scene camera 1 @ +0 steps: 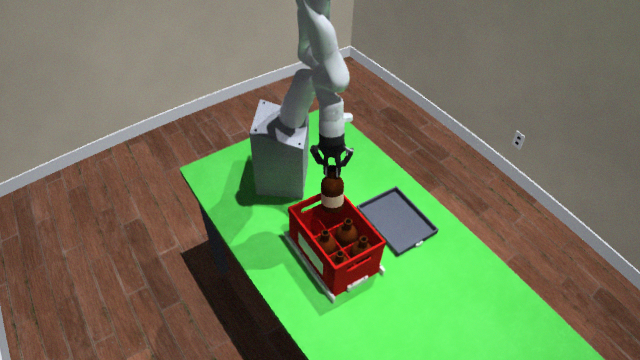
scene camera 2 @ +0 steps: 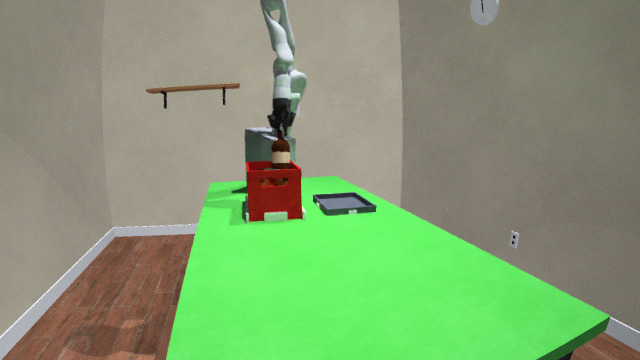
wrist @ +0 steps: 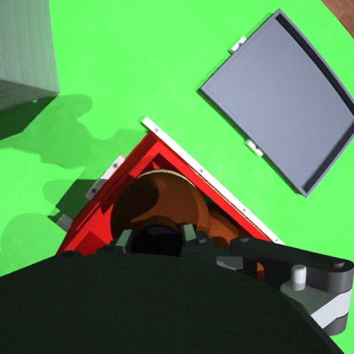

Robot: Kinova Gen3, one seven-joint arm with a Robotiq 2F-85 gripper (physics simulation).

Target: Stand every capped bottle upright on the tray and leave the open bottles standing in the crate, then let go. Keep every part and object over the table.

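Pixels of known places: gripper, fingertip midpoint: (scene camera 1: 332, 175) (scene camera 2: 280, 137); arm's base, link origin: (scene camera 1: 291, 119).
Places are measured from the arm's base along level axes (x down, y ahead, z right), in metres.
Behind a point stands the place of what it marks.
My gripper (scene camera 1: 332, 172) {y 0.313, x -0.001, z 0.004 m} (scene camera 2: 281, 132) {y 0.313, x -0.001, z 0.004 m} (wrist: 159, 242) is shut on the neck of a brown bottle (scene camera 1: 332, 194) {y 0.351, x 0.041, z 0.022 m} (scene camera 2: 281, 157) {y 0.361, x 0.075, z 0.004 m} (wrist: 160, 202) with a pale label and a black top. The bottle hangs upright above the end of the red crate (scene camera 1: 356, 274) {y 0.559, x 0.201, z 0.041 m} (scene camera 2: 275, 202) {y 0.558, x 0.208, z 0.034 m} (wrist: 97, 227) nearest the robot's base, its bottom at about rim height. Several brown bottles stand in the crate, among them one bottle (scene camera 1: 347, 233) {y 0.439, x 0.147, z 0.010 m} by the middle and another bottle (scene camera 1: 326, 244) {y 0.447, x 0.146, z 0.091 m} beside it. Their tops look brown and open, but are small. The grey tray (scene camera 1: 400, 220) {y 0.404, x 0.266, z -0.247 m} (scene camera 2: 345, 202) {y 0.366, x 0.266, z -0.253 m} (wrist: 280, 100) holds no bottle.
The grey robot pedestal (scene camera 1: 277, 165) {y 0.094, x 0.106, z 0.099 m} (wrist: 25, 50) stands on the green table (scene camera 1: 450, 300) {y 0.766, x 0.271, z -0.210 m} (scene camera 2: 350, 280) {y 1.043, x 0.271, z -0.116 m} behind the crate. White strips (scene camera 1: 310, 267) {y 0.447, x 0.243, z 0.146 m} (wrist: 201, 171) run along the crate's foot. The tray lies a short gap to the crate's right in both scene views.
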